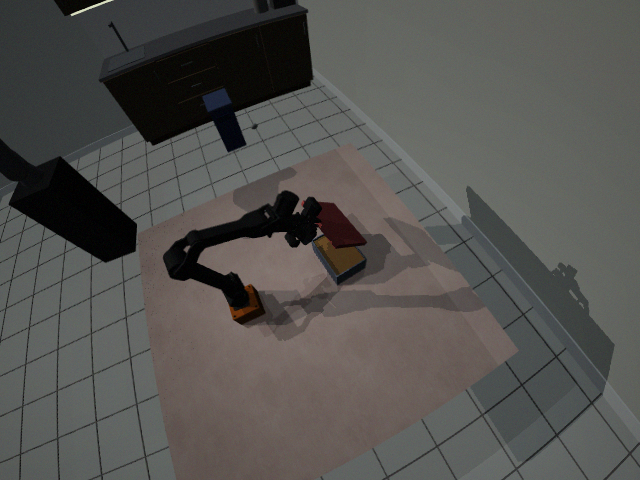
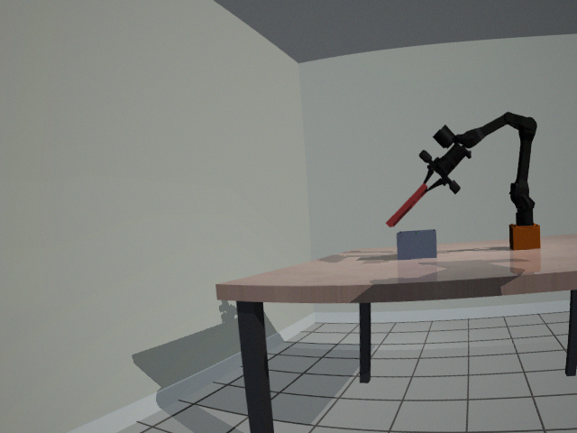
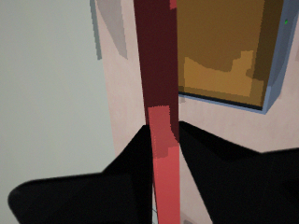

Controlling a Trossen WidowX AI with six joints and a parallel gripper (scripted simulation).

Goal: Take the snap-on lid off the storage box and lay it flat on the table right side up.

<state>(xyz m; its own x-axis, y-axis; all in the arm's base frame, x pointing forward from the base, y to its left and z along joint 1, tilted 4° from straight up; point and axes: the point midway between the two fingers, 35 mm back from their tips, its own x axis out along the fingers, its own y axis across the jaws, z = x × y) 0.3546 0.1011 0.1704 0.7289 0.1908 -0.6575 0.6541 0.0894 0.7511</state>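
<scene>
Right now the red lid is 6 cm ahead of my gripper tip, 1 cm to the left of it and 5 cm below it. Round my gripper tip: storage box (5 cm ahead, 5 cm to the right, 19 cm below).
</scene>
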